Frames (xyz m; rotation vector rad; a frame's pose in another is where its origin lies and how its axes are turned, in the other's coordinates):
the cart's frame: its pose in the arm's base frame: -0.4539 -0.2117 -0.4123 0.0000 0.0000 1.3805
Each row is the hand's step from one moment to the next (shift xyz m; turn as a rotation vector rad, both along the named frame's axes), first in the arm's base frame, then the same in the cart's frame.
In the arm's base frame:
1: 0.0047 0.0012 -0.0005 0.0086 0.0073 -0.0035
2: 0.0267 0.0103 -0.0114 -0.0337 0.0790 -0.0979
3: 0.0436 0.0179 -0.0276 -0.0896 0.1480 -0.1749
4: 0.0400 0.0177 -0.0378 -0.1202 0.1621 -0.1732
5: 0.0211 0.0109 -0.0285 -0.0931 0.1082 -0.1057
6: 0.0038 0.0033 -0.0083 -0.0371 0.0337 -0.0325
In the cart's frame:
1: 0.0021 -0.0044 -0.0005 0.0088 -0.0071 -0.0035
2: 0.0152 -0.0243 -0.0114 0.0712 0.0480 -0.0979
3: 0.0258 -0.0394 -0.0276 0.1284 0.1160 -0.1749
4: 0.0249 -0.0359 -0.0378 0.1364 0.1487 -0.1732
5: 0.0147 -0.0187 -0.0285 0.0886 0.1119 -0.1057
6: 0.0040 -0.0031 -0.0083 0.0261 0.0428 -0.0325

